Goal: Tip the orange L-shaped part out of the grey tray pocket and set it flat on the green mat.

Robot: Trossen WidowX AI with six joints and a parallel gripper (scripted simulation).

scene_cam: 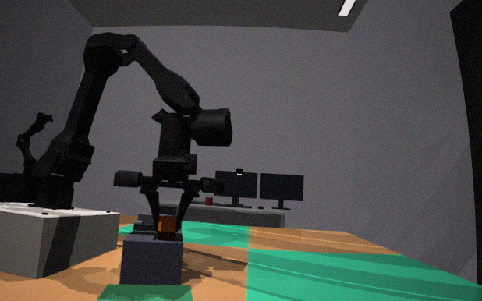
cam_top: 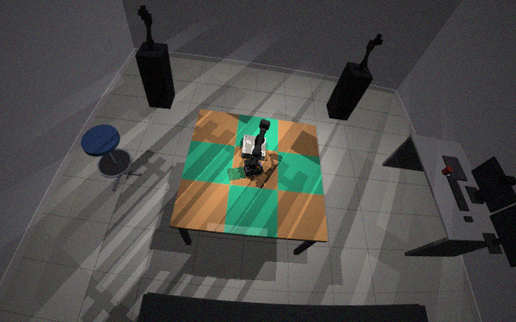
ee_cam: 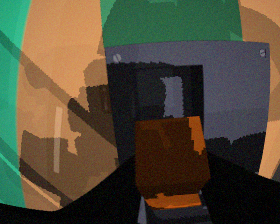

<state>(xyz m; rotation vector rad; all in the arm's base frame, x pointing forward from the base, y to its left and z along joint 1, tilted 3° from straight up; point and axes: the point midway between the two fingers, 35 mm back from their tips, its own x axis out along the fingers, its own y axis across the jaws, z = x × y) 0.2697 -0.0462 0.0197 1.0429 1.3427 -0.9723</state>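
Now: the orange L-shaped part 30 mm to the left of my gripper tip, 30 mm below it and 30 mm behind it. Also, from my gripper tip: green mat 140 mm to the right, 80 mm below, 20 mm ahead.
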